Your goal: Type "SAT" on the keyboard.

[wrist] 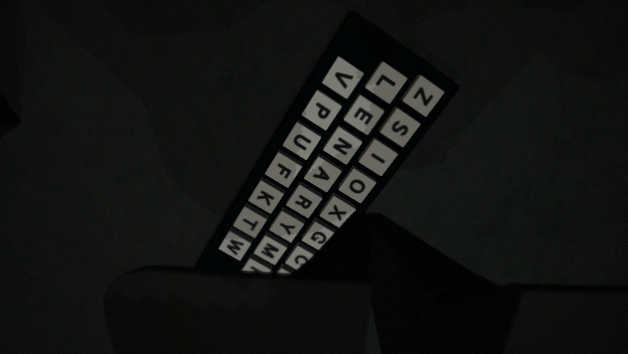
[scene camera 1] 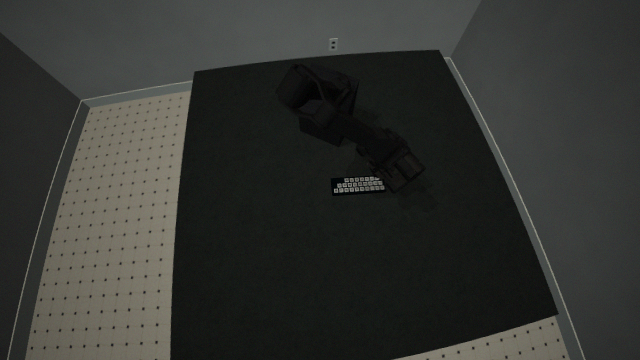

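Where they show: gripper, fingertip midpoint: (wrist: 365,226) (scene camera 1: 375,175); arm's base at its link origin: (scene camera 1: 341,88).
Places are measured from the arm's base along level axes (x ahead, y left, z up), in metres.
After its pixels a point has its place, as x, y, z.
Observation:
A dark keyboard (scene camera 1: 341,193) {0.277, -0.117, -0.212} (wrist: 352,30) {0.278, 0.053, -0.212} with white letter keys lies on the dark table and runs diagonally in the wrist view. There, the S key (wrist: 400,128) {0.313, 0.013, -0.207} is near the upper right end, the A key (wrist: 323,174) {0.281, -0.021, -0.207} is in the middle row, and the T key (wrist: 250,221) {0.246, -0.058, -0.207} is in the left row near the W key. My gripper (wrist: 365,226) {0.293, -0.005, -0.126} is shut and empty. Its dark tip overlaps the view beside the X and G keys; whether it touches them I cannot tell. The gripper body hides the keyboard's lower end. In the scene view the fingertips cannot be made out.
The arm's base (scene camera 1: 320,131) {0.029, -0.089, -0.166} stands at the back of the dark table (scene camera 1: 300,280) {0.491, -0.369, -0.223}. The arm reaches from there to the right end of the keyboard. Grey walls stand behind and to the right, and a dotted light floor (scene camera 1: 115,200) lies to the left.

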